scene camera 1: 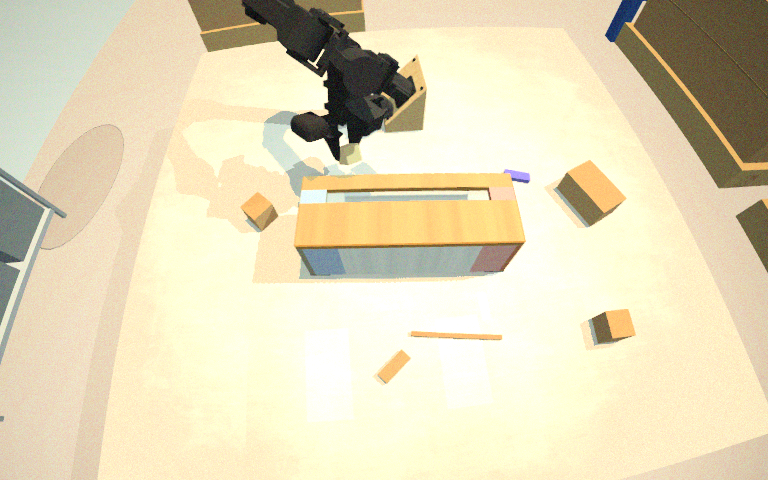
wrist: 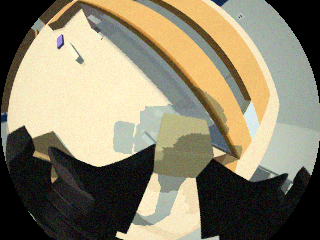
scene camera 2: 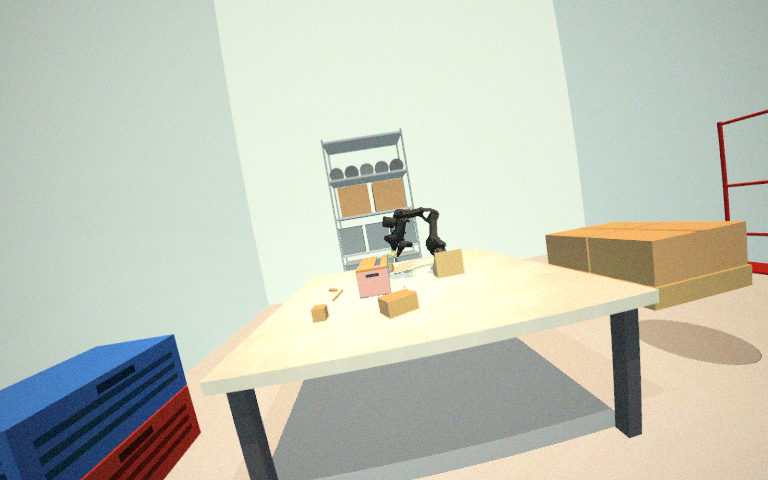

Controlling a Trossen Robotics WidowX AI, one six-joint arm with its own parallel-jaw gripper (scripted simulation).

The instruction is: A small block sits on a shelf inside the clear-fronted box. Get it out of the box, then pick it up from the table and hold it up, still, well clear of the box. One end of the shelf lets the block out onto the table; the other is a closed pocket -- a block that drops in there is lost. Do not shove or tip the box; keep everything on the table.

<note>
I see my gripper, a pale tan block and a long wooden box.
My gripper shows as well in the wrist view.
</note>
